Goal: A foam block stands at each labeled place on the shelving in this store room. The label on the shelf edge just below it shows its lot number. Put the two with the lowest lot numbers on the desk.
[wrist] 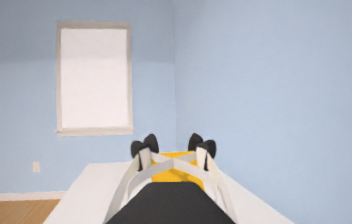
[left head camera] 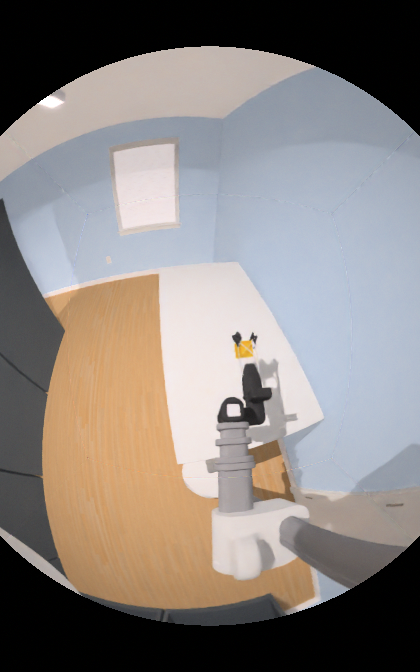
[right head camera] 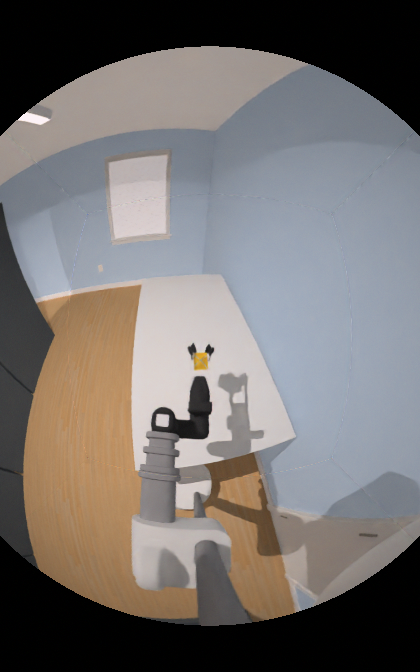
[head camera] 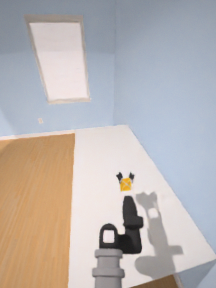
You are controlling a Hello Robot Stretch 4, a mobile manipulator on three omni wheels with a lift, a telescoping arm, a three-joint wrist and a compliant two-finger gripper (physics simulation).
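Frame: origin at the robot's base, x right, y ahead, z up, level; millimetres.
Where they show: gripper, between the fingertips: (wrist: 173, 145) (head camera: 125, 172).
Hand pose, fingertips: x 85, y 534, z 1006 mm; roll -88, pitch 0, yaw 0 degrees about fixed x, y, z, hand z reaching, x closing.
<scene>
After its pixels a point has its place.
A yellow foam block (head camera: 125, 185) @[y 464, x 83, z 988 mm] (left head camera: 243, 349) (right head camera: 200, 361) (wrist: 175, 176) @[y 468, x 88, z 990 mm] sits between the fingers of my gripper (head camera: 125, 176) @[y 534, x 85, z 1006 mm] (left head camera: 245, 339) (right head camera: 201, 349) (wrist: 173, 145) @[y 534, x 85, z 1006 mm], which is shut on it. The white desk (head camera: 95, 200) @[y 538, x -100, z 692 mm] (left head camera: 190, 350) (right head camera: 160, 350) (wrist: 85, 190) @[y 1134, x -317, z 692 mm] lies below the gripper and block. They are over the desk top, and the arm's shadow falls on it to their right in the head views. The height of the block above the desk is hard to tell. No lot label can be read in these views.
A blue wall (head camera: 175, 125) @[y 859, x 465, z 1129 mm] (left head camera: 300, 250) (right head camera: 290, 250) (wrist: 280, 100) @[y 965, x 444, z 1066 mm] runs along the desk's right side. A window (head camera: 60, 60) @[y 2645, x -898, z 1488 mm] (wrist: 95, 80) @[y 2653, x -859, z 1371 mm] is in the far wall. Dark shelving (left head camera: 25, 350) (right head camera: 17, 400) stands left, across the wooden floor (head camera: 35, 200) @[y 893, x -1004, z -27 mm] (left head camera: 110, 400) (right head camera: 85, 400).
</scene>
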